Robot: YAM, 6 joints.
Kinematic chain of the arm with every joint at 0, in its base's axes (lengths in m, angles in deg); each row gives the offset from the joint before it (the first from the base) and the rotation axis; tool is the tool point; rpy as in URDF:
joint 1: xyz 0 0 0.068 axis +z
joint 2: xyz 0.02 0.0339 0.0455 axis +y
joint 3: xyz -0.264 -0.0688 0 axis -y
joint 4: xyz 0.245 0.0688 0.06 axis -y
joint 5: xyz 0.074 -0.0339 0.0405 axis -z
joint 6: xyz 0.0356 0 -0.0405 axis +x
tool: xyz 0 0 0 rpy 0 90 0
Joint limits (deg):
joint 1: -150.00..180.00
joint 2: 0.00..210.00
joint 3: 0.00..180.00
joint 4: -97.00..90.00
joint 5: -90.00..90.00
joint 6: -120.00..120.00
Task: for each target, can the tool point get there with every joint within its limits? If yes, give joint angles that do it. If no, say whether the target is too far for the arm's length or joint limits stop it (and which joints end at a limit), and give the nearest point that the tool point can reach.
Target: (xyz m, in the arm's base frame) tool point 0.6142 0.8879 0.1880
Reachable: no: too far | nearest point 0.3665 0.5299 0.1574 | short by 0.436 m
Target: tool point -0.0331 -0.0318 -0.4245
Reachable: no: joint limits stop it (at a limit: joint 2) | nearest point -0.0627 -0.0603 -0.3422 | short by 0.092 m
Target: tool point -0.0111 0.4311 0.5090
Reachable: yes | joints -90.94 38.23 148.61 56.71 30.72 31.29
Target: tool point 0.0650 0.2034 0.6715
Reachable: yes | joints -103.17 67.59 155.46 52.73 -28.32 46.72
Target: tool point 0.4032 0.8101 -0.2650
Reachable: no: too far | nearest point 0.2653 0.5330 -0.1326 | short by 0.337 m
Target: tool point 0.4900 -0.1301 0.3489
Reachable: yes | joints -18.48 125.95 124.20 -18.35 -63.69 -2.27
